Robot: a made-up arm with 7 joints. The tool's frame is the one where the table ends. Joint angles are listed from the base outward.
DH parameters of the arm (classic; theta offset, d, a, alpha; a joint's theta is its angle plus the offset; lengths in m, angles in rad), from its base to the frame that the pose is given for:
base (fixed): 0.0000 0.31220 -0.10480 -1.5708
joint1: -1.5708 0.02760 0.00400 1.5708
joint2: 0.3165 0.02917 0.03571 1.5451
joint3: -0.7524 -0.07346 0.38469 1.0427
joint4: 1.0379 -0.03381 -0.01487 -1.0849
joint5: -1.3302 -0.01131 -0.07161 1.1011
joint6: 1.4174 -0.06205 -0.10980 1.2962
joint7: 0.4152 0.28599 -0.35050 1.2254
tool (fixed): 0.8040 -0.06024 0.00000 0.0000
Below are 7 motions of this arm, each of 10 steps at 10 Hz.
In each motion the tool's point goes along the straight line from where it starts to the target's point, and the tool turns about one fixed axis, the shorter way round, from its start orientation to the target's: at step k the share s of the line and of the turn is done. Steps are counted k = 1, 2, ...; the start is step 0. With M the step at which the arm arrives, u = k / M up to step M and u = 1 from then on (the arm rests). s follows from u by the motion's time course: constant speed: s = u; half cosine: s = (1 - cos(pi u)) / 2; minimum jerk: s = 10 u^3 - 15 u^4 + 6 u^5.
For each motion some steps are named. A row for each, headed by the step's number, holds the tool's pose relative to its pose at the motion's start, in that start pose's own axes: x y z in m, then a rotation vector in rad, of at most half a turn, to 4 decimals.
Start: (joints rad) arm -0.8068 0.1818 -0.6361 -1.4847 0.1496 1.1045 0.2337
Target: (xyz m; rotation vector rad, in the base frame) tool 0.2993 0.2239 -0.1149 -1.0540 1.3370 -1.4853
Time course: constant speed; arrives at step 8
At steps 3, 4, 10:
3: -0.0739 -0.0477 -0.2340 -0.4776 0.0327 0.0982
4: -0.0985 -0.0637 -0.3120 -0.6367 0.0435 0.1310
10: -0.1970 -0.1273 -0.6239 -1.2735 0.0871 0.2619

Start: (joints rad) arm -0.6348 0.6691 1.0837 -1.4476 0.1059 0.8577 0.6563
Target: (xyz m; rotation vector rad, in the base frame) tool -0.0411 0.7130 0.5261 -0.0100 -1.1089 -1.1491
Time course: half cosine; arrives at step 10
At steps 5, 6, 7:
5: 0.0426 0.0089 -0.0247 -0.1684 0.0616 -0.0344
6: 0.0557 0.0116 -0.0324 -0.2205 0.0806 -0.0450
7: 0.0676 0.0141 -0.0393 -0.2674 0.0978 -0.0546

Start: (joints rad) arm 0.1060 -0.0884 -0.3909 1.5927 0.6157 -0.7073 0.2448
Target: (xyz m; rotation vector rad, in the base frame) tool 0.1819 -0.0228 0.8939 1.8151 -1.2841 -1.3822
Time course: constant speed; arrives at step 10
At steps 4, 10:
4: 0.0426 -0.0733 0.1276 0.3781 -0.1432 0.0315
10: 0.1065 -0.1832 0.3189 0.9451 -0.3581 0.0786

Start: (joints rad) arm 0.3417 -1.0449 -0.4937 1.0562 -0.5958 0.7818 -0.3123
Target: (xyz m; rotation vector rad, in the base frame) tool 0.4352 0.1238 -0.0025 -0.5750 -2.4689 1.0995
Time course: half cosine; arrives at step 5
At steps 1, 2, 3, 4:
1: 0.0305 -0.0038 0.0089 0.0145 0.0136 -0.0579
2: 0.1104 -0.0138 0.0323 0.0525 0.0492 -0.2095
3: 0.2092 -0.0261 0.0612 0.0994 0.0932 -0.3968
4: 0.2891 -0.0361 0.0846 0.1374 0.1288 -0.5484

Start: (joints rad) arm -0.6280 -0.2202 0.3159 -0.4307 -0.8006 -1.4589 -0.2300
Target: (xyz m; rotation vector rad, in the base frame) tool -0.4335 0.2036 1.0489 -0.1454 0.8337 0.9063
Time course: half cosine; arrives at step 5
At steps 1, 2, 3, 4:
1: -0.0090 -0.0455 0.0215 0.0456 0.0155 0.0182
2: -0.0325 -0.1647 0.0778 0.1649 0.0560 0.0658
3: -0.0615 -0.3120 0.1475 0.3124 0.1061 0.1246
4: -0.0850 -0.4312 0.2038 0.4318 0.1466 0.1721

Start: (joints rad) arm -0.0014 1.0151 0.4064 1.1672 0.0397 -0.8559 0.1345
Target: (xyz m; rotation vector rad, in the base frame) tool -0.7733 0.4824 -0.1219 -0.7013 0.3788 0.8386
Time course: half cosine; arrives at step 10
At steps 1, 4, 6, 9, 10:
1: -0.0154 -0.0101 -0.0057 -0.0139 0.0154 0.0196
4: -0.2178 -0.1432 -0.0804 -0.1963 0.2170 0.2768
6: -0.4127 -0.2712 -0.1523 -0.3719 0.4111 0.5244
9: -0.6151 -0.4042 -0.2269 -0.5543 0.6127 0.7816
10: -0.6305 -0.4144 -0.2326 -0.5682 0.6280 0.8012

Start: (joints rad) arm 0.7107 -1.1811 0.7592 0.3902 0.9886 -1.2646 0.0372
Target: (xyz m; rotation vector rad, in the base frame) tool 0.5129 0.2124 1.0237 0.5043 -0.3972 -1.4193
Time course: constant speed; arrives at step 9
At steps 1, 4, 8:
1: -0.0215 0.0050 -0.0139 0.0051 -0.0589 -0.0002
4: -0.0859 0.0199 -0.0555 0.0205 -0.2355 -0.0008
8: -0.1719 0.0398 -0.1110 0.0410 -0.4709 -0.0016

